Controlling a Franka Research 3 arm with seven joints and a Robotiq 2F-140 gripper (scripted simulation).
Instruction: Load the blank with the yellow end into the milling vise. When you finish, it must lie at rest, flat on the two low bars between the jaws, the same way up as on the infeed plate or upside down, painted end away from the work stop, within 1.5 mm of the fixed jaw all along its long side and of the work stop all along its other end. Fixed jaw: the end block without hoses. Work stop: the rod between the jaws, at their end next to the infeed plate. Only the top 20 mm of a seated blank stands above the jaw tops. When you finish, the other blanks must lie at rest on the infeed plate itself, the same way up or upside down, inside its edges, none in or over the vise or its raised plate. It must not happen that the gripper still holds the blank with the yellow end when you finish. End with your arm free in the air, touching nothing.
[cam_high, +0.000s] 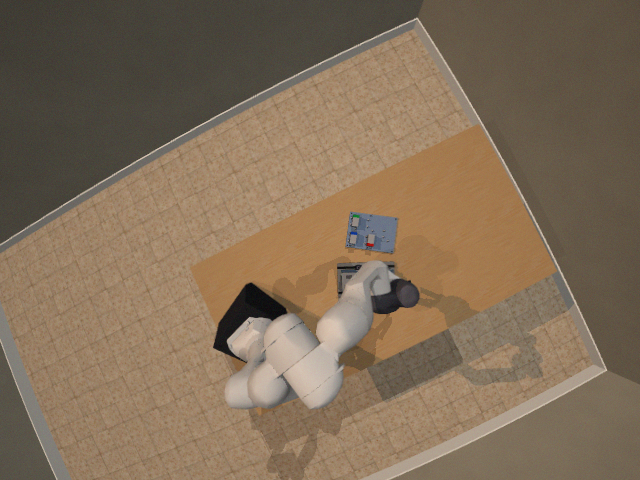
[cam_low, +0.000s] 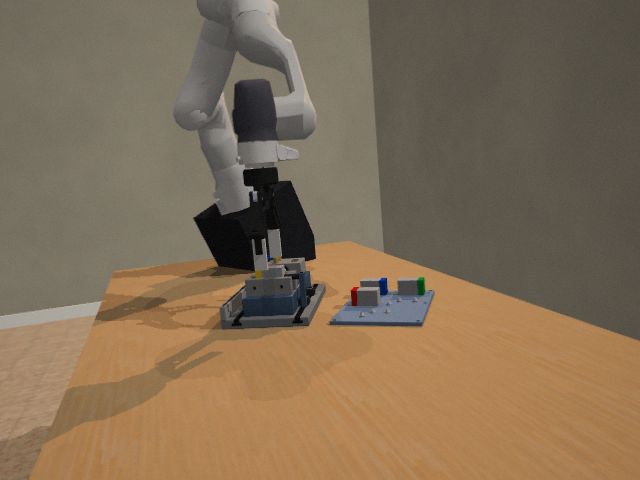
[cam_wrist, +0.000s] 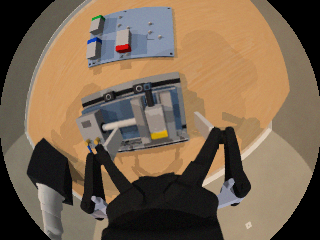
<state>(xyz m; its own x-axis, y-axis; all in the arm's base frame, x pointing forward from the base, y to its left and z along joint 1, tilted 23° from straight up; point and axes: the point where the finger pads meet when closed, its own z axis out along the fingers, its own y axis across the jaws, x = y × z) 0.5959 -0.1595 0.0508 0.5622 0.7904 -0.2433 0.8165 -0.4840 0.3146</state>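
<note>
The yellow-ended blank is 40 mm below my hand. From my hand the other things lie so: infeed plate: 110 mm ahead, 230 mm to the left, 130 mm below; then red-ended blank: 80 mm ahead, 190 mm to the left, 110 mm below; then blue-ended blank: 10 mm ahead, 260 mm to the left, 110 mm below.
</note>
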